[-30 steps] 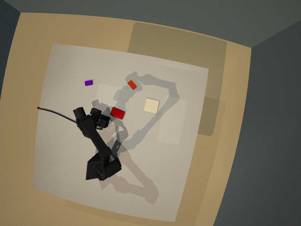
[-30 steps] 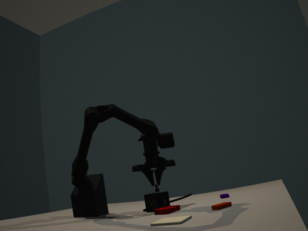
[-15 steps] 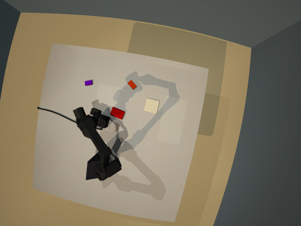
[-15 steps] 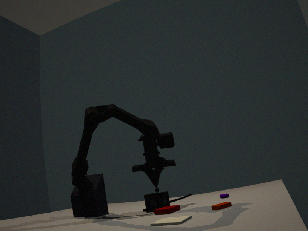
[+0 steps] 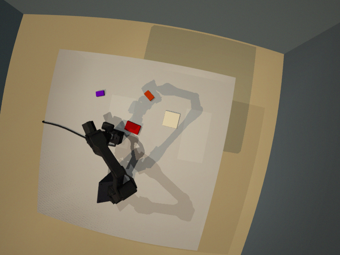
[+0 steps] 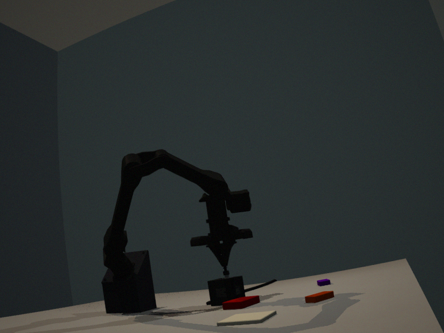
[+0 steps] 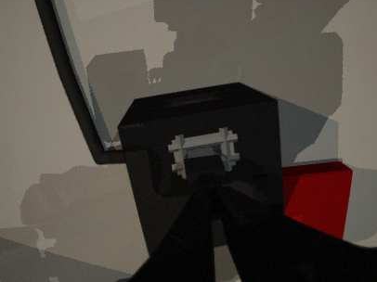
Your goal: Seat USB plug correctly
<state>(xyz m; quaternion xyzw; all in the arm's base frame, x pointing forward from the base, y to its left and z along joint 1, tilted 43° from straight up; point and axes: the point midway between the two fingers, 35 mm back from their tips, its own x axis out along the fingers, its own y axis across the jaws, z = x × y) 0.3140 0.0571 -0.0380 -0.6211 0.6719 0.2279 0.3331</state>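
My gripper tip is 40 mm above the metal-framed socket. Also, from my gripper tip: red block 70 mm ahead, 110 mm to the right, 100 mm below; purple block 260 mm ahead, 160 mm to the left, 100 mm below; USB plug 20 mm below.
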